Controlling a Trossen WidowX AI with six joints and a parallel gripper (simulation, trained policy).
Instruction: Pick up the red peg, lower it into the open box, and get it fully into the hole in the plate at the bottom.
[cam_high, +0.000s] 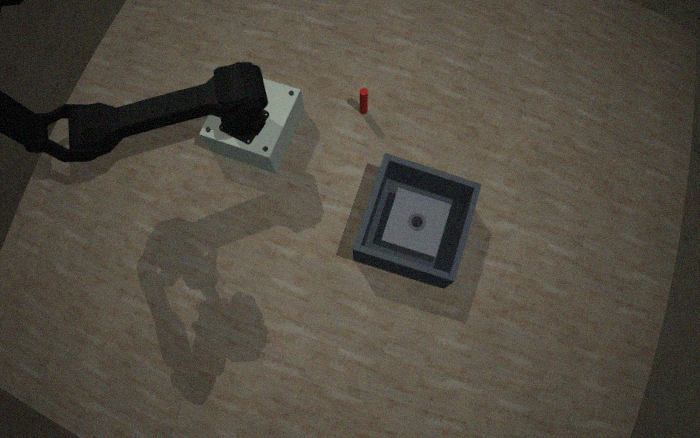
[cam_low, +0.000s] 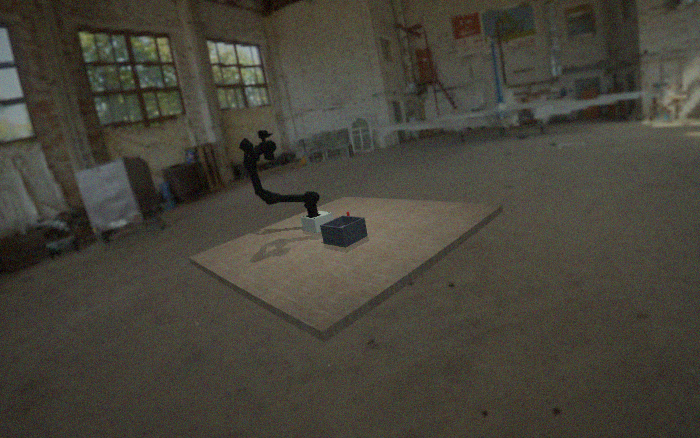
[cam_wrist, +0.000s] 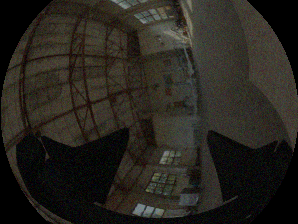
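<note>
The red peg is 520 mm below my gripper tip, 420 mm ahead of it and 170 mm to the left of it. Round my gripper tip: dark grey box (600 mm ahead, 530 mm below, 20 mm to the left); grey plate (600 mm ahead, 510 mm below, 20 mm to the left).
</note>
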